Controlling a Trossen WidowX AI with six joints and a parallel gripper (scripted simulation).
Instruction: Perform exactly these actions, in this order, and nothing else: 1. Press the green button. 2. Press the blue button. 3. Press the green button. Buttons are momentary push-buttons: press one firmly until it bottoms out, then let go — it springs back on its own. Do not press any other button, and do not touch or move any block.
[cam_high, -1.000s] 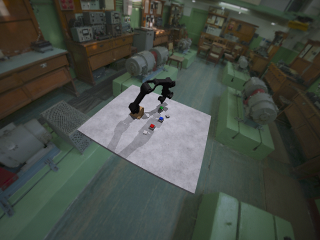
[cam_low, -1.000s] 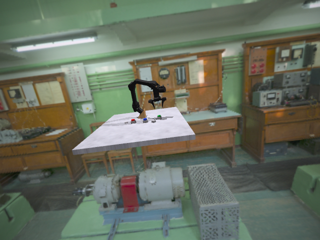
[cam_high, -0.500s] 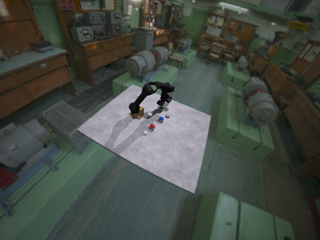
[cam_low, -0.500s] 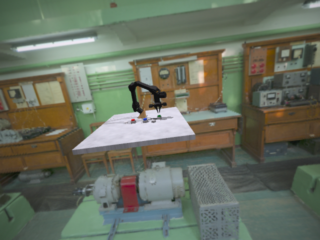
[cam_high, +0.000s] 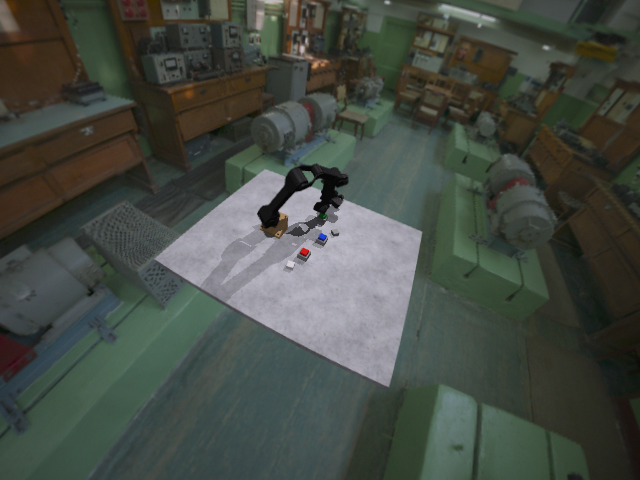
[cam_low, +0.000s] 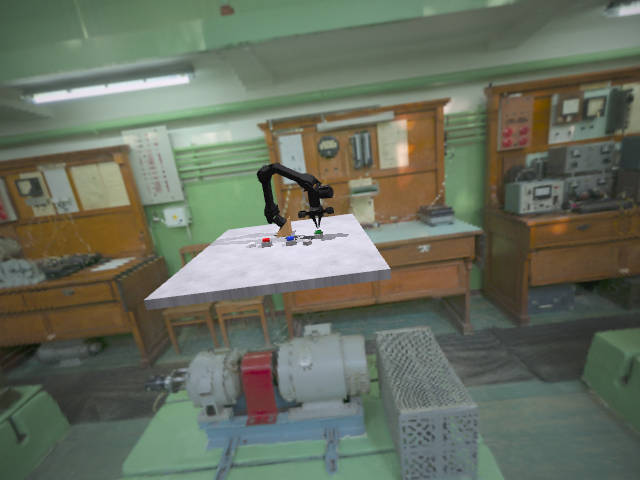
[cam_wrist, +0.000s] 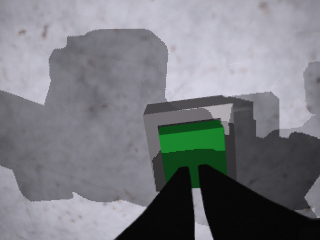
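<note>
My gripper tip is 2 cm above the green button. Round my gripper tip: blue button 6 cm ahead, 15 cm to the right, 2 cm below; small grey block 10 cm ahead, 7 cm to the right, 4 cm below; red button 2 cm ahead, 28 cm to the right, 2 cm below.
</note>
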